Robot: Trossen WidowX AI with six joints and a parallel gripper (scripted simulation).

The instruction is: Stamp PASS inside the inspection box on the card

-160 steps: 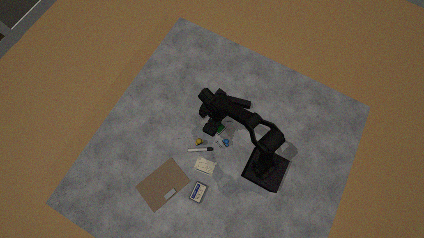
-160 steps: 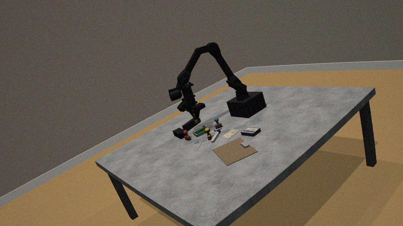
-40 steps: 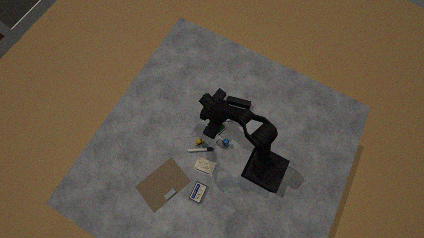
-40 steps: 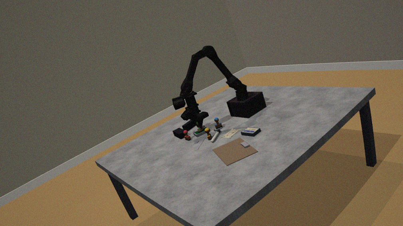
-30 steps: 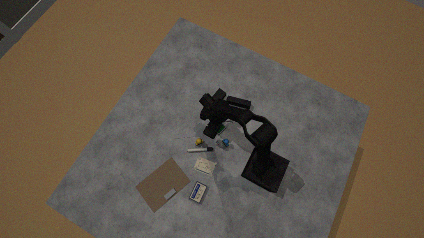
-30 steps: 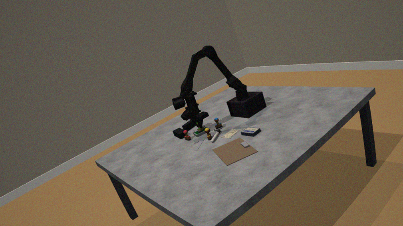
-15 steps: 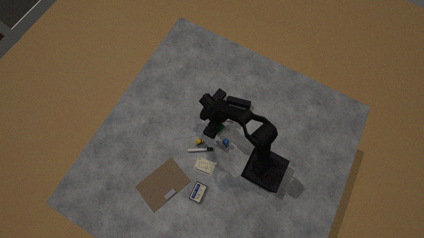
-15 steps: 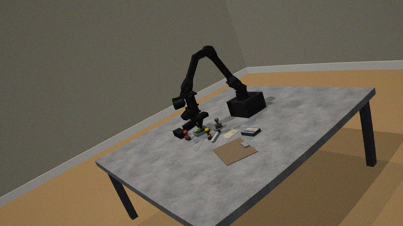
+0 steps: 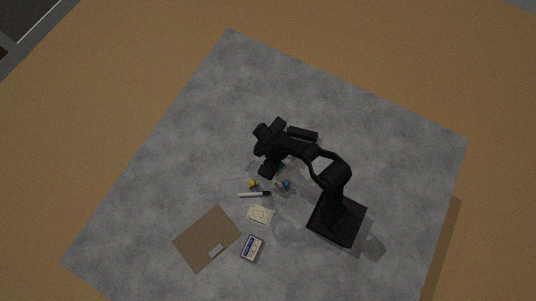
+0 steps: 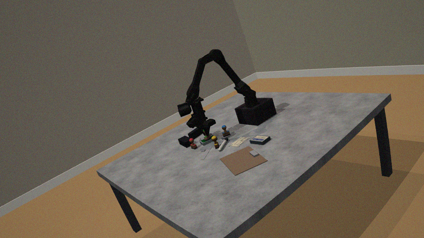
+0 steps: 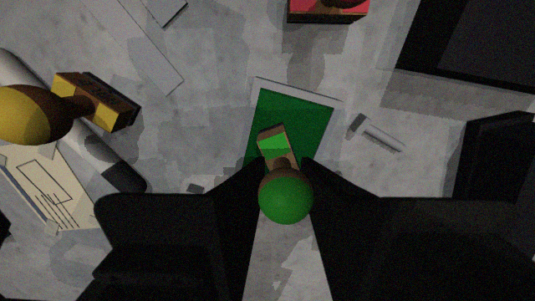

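The green-knobbed stamp is right at my gripper tip. The rest, counted from my gripper tip: blue-knobbed stamp (10 cm behind, 5 cm to the left, 2 cm below); green ink pad (3 cm below); red-knobbed stamp (9 cm ahead, 1 cm to the right, 2 cm below).
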